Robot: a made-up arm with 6 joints. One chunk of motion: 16 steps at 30 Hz.
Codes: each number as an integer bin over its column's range. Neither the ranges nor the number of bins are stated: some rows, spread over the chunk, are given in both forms.
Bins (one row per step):
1: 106 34 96 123 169 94
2: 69 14 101 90 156 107
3: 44 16 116 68 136 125
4: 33 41 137 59 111 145
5: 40 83 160 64 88 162
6: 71 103 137 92 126 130
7: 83 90 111 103 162 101
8: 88 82 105 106 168 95
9: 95 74 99 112 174 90
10: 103 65 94 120 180 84
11: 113 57 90 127 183 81
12: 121 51 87 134 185 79
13: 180 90 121 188 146 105
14: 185 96 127 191 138 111
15: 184 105 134 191 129 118
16: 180 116 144 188 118 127
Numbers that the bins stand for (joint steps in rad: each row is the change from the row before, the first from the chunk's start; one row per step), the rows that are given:
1: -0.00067 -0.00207 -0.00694 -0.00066 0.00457 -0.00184
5: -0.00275 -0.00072 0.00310 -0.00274 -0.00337 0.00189
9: -0.00102 -0.00097 -0.00647 -0.00105 0.00506 -0.00206
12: -0.00020 -0.00160 -0.00835 -0.00027 0.00614 -0.00266
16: 0.00165 0.00018 0.00059 0.00164 -0.00043 -0.00003
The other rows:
2: -0.00184 -0.00262 -0.00616 -0.00182 0.00329 -0.00113
3: -0.00262 -0.00256 -0.00380 -0.00260 0.00133 -0.00014
4: -0.00296 -0.00187 -0.00051 -0.00292 -0.00112 0.00096
6: -0.00177 -0.00017 -0.00051 -0.00175 0.00035 0.00014
7: -0.00140 -0.00053 -0.00459 -0.00136 0.00388 -0.00145
8: -0.00124 -0.00075 -0.00553 -0.00126 0.00447 -0.00178
10: -0.00077 -0.00122 -0.00725 -0.00076 0.00565 -0.00239
11: -0.00045 -0.00144 -0.00788 -0.00052 0.00594 -0.00255
13: 0.00165 -0.00053 -0.00302 0.00164 0.00231 -0.00124
14: 0.00180 -0.00036 -0.00208 0.00174 0.00153 -0.00091
15: 0.00177 -0.00012 -0.00098 0.00174 0.00065 -0.00052

